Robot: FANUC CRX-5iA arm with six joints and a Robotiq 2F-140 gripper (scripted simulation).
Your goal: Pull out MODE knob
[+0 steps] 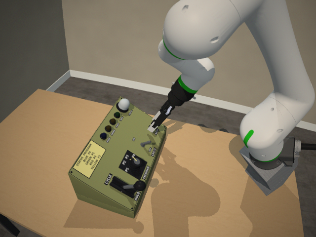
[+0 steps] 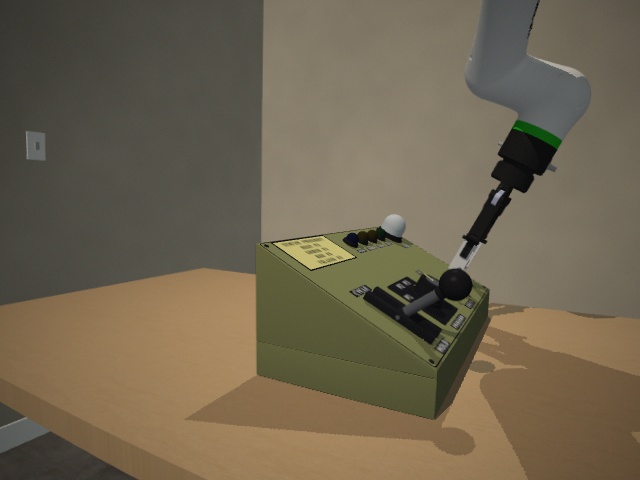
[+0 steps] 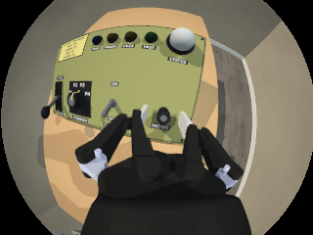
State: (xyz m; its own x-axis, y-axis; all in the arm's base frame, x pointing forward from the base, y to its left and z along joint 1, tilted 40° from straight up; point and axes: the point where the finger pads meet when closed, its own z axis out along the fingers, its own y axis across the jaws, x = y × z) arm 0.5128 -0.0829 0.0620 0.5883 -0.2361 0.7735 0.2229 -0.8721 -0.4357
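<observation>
My hand is 20 mm above the mode knob and 10 mm short of it. Also, from my hand: grey toggle 120 mm to the left, 30 mm below, 20 mm behind; then olive console 190 mm to the left, 40 mm below; then program selector 230 mm to the left, 40 mm behind, 20 mm below.
</observation>
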